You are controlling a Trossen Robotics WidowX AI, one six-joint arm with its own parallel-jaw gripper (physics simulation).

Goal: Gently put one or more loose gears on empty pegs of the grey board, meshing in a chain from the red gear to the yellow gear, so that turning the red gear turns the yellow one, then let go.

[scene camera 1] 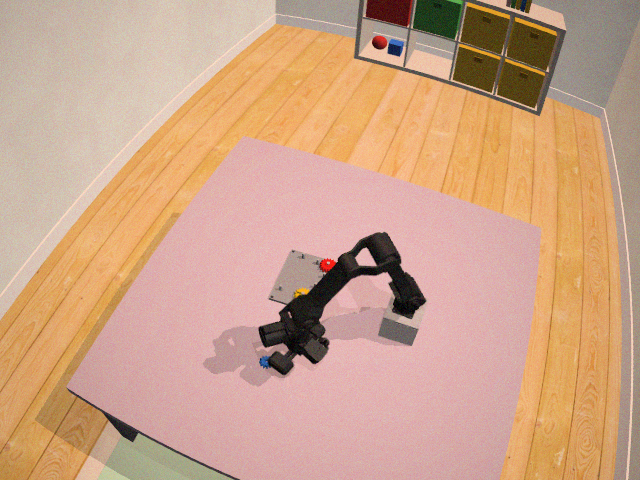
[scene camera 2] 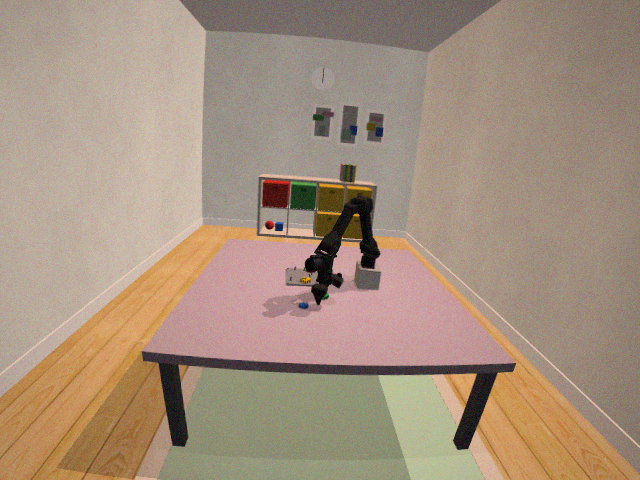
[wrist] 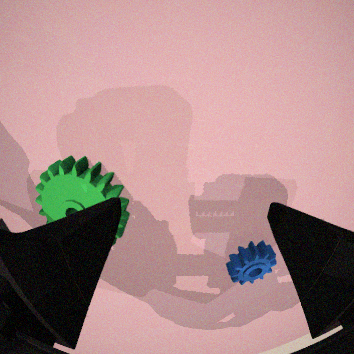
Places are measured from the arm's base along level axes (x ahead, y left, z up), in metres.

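Pixels of known places: gripper, between the fingertips: [scene camera 1: 294, 359] [scene camera 2: 320, 300] [wrist: 198, 208]; arm's base, origin of its link: [scene camera 1: 405, 306] [scene camera 2: 367, 265].
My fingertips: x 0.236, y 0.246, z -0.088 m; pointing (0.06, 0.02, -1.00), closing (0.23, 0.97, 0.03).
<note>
Ahead of a thing's pixels: the offset from my fingertips to its top centre. "*": to the spot under its first point. Level surfaces: height alone.
My gripper [wrist: 198, 208] is open, with nothing between its fingers, above the table. In the wrist view the large green gear {dy -0.074, dx -0.008, dz +0.000 m} [wrist: 67, 192] lies on the table, partly hidden by the left finger; a bit of the green gear [scene camera 2: 325, 296] shows beside the arm in scene camera 2. The small blue gear {dy +0.038, dx +0.072, dz +0.000 m} [scene camera 1: 265, 361] [scene camera 2: 303, 305] [wrist: 251, 264] lies flat on the table, in the wrist view near the inner side of the right finger. The grey board {dy -0.283, dx +0.089, dz +0.013 m} [scene camera 1: 292, 276] [scene camera 2: 293, 276] carries the red gear {* dy -0.354, dx +0.047, dz +0.008 m} [scene camera 1: 327, 265], the yellow gear {* dy -0.216, dx +0.075, dz +0.013 m} [scene camera 1: 301, 293] [scene camera 2: 305, 280] and several thin pegs. The arm hides the board's right part.
The arm's grey base block [scene camera 1: 398, 330] [scene camera 2: 367, 276] stands on the pink table {dz -0.017 m} [scene camera 1: 439, 392] [scene camera 2: 392, 330], right of the board. The arm reaches over the board's right side. A shelf unit [scene camera 1: 552, 67] [scene camera 2: 259, 206] stands against the far wall.
</note>
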